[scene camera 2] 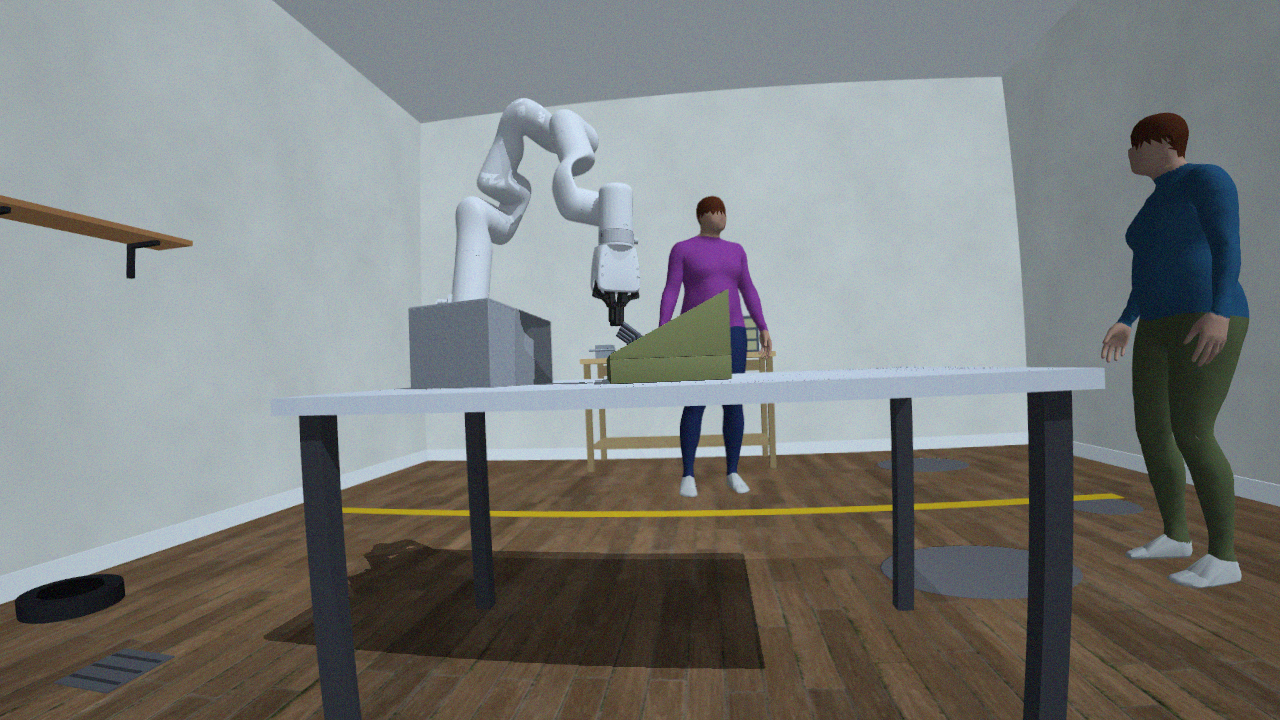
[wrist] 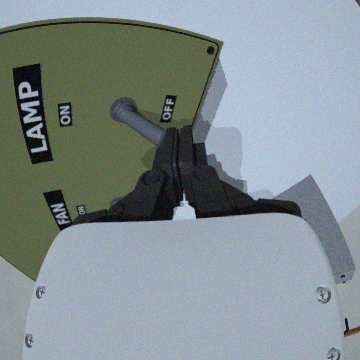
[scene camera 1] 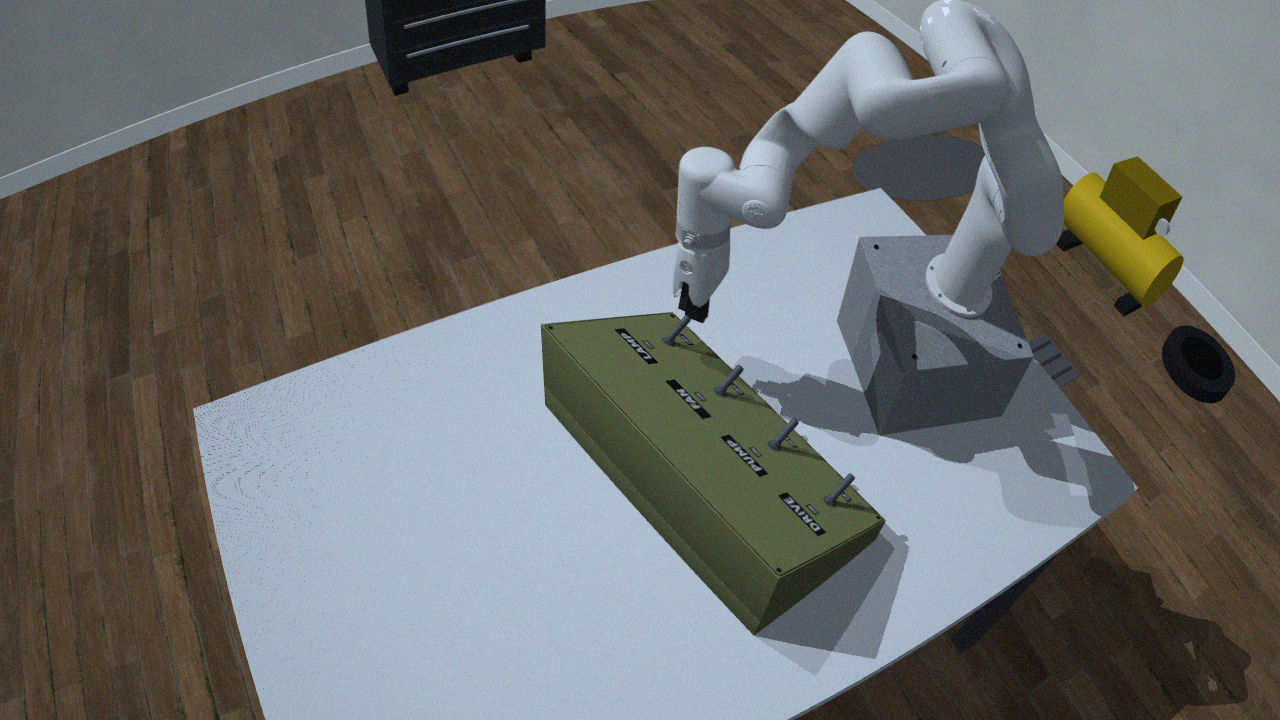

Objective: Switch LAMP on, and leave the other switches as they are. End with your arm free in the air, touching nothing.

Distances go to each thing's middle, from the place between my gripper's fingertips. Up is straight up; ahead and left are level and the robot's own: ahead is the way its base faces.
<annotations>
Right now my hand is 3 cm short of the lamp lever [wrist: 154, 133] and 1 cm above it. The rest, counted from my hand: sloped switch box [scene camera 1: 754, 520] 18 cm to the left, 11 cm ahead, 4 cm below.
</annotations>
